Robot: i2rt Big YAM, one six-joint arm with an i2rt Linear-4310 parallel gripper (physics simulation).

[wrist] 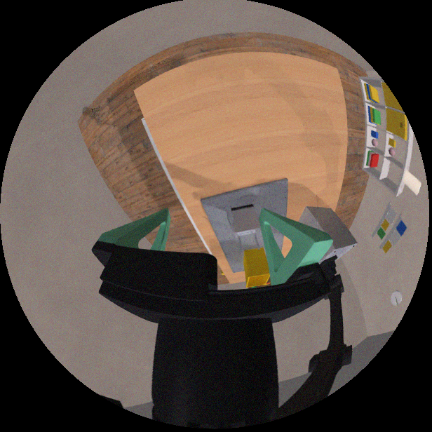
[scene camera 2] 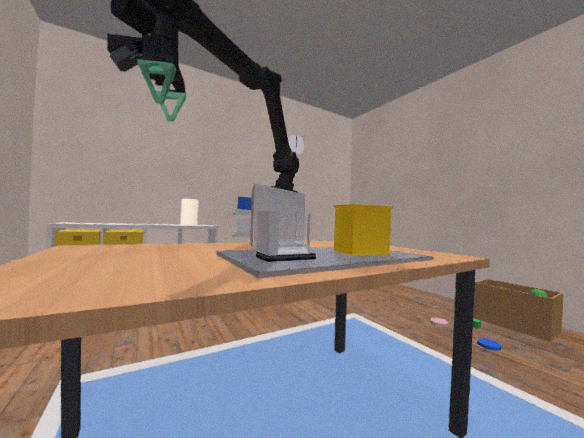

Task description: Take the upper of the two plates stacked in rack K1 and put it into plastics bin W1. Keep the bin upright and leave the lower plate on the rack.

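Frame: origin at the arm's base, x down, y ahead, z right, level; millimetres.
Seen in the pictures: gripper, fingertip midpoint: (scene camera 2: 165, 113); arm's base, link origin: (scene camera 2: 283, 192).
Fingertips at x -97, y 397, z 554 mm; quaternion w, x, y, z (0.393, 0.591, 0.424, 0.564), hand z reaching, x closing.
Pixels of each thing's top centre, then the offset from my fingertips to it. Level surfaces: height alone.
- rack, top centre: (scene camera 2: 287, 212) dx +207, dy -24, dz -346 mm
- grey mat, surface height: dx +346 mm
- yellow bin, top centre: (scene camera 2: 362, 206) dx +167, dy -24, dz -689 mm
- wooden table, surface height: dx +360 mm
My gripper (scene camera 2: 165, 110) (wrist: 214, 213) is open and empty, high above the table and well left of the rack in the scene view. The rack (scene camera 2: 267, 232) (wrist: 244, 221), with pale, partly clear walls and a black strip at its base, stands on the grey mat (scene camera 2: 240, 259) (wrist: 272, 194). The two plates cannot be told apart from the rack in either view. The yellow bin (scene camera 2: 362, 230) (wrist: 256, 261) stands upright on the same mat, right of the rack in the scene view; the green finger partly borders it in the wrist view.
The wooden table (scene camera 2: 150, 265) (wrist: 240, 115) carries the mat. A grey box-shaped pedestal (scene camera 2: 280, 200) (wrist: 325, 230) stands behind the rack in the scene view, below the arm's base. A shelf (scene camera 2: 150, 225) with yellow boxes stands by the wall. A brown box (scene camera 2: 515, 310) stands on the floor.
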